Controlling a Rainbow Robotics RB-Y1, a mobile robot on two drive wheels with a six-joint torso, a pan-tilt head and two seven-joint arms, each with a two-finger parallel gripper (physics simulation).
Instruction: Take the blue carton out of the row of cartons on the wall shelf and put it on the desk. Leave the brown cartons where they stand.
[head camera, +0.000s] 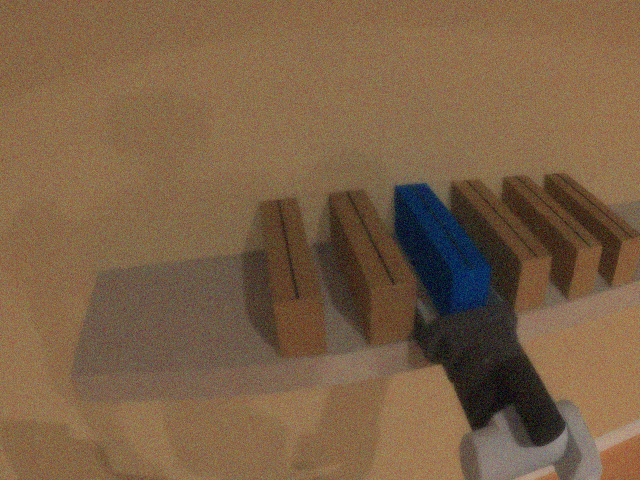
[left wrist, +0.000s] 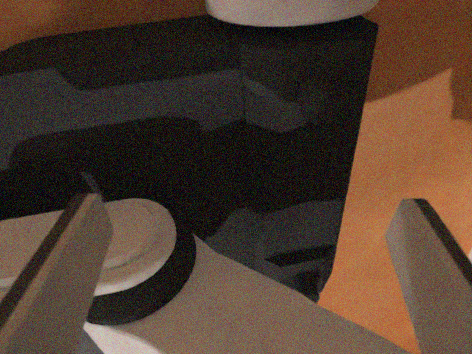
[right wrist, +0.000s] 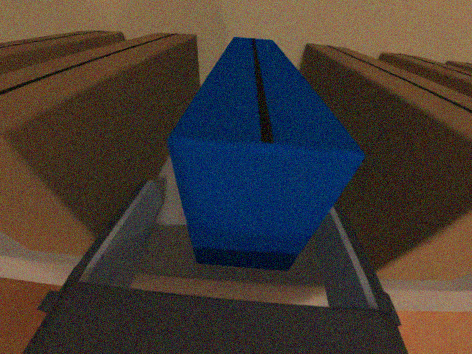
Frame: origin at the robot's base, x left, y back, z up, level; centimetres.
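Seen in the pictures: left gripper, between the fingertips: (left wrist: 248, 214); right gripper, between the fingertips: (head camera: 453, 298) (right wrist: 235, 195).
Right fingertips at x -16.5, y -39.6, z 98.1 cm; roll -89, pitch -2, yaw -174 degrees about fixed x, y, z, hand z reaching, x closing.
Offsets run from my right fingertips to a thing's middle. Level surfaces: height alone.
The blue carton {dx +0.4, dy -8.8, dz +2.2 cm} (head camera: 439, 232) (right wrist: 265, 195) stands upright in the row on the grey wall shelf {dz -1.8 cm} (head camera: 165, 310). Brown cartons stand on both sides of it; the nearest are one brown carton {dx +10.0, dy -7.4, dz +2.2 cm} (head camera: 369, 242) (right wrist: 115, 105) at its left and another brown carton {dx -9.1, dy -9.8, dz +2.2 cm} (head camera: 496, 232) (right wrist: 395, 125) at its right. My right gripper (head camera: 462, 310) (right wrist: 235, 195) is open at the carton's front end, low down, with one finger on each side. Both fingers look apart from the carton; in the head view the carton partly hides them. My left gripper (left wrist: 248, 214) is open and empty, away from the shelf.
Another brown carton {dx +19.9, dy -6.1, dz +2.2 cm} (head camera: 292, 258) stands at the row's left end, and two more stand at the right. The wall (head camera: 310, 103) rises behind the shelf. An orange surface {dz -98.1 cm} (head camera: 622, 457) (left wrist: 395, 200) lies below. A dark glossy body (left wrist: 300, 165) fills much of the left wrist view. The desk cannot be clearly made out.
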